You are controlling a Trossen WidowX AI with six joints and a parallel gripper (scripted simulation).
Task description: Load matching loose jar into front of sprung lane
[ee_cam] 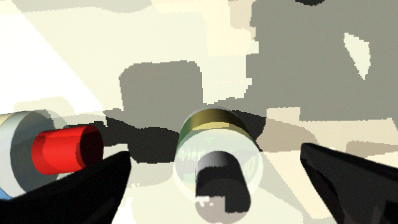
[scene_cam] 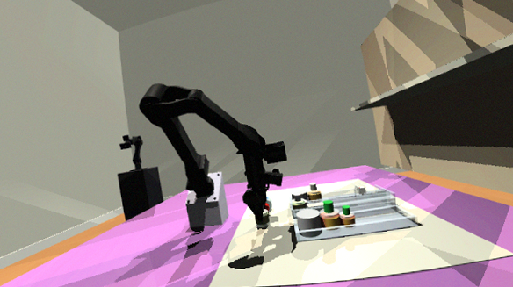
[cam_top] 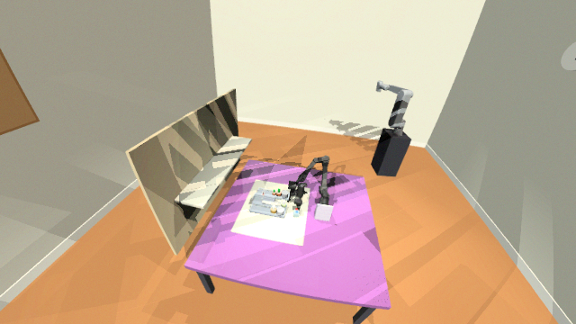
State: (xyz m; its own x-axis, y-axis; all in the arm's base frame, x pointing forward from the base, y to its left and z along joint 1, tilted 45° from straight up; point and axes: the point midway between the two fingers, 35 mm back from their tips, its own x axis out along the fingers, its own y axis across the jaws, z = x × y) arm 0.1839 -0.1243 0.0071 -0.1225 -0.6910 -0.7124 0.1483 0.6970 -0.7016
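Right now my gripper tip is 19 cm short of the cream mat, 4 cm to the right of it and 3 cm above it. From my gripper tip the other things lie so: wall shelf (63 cm ahead, 2 cm to the right, 34 cm above).
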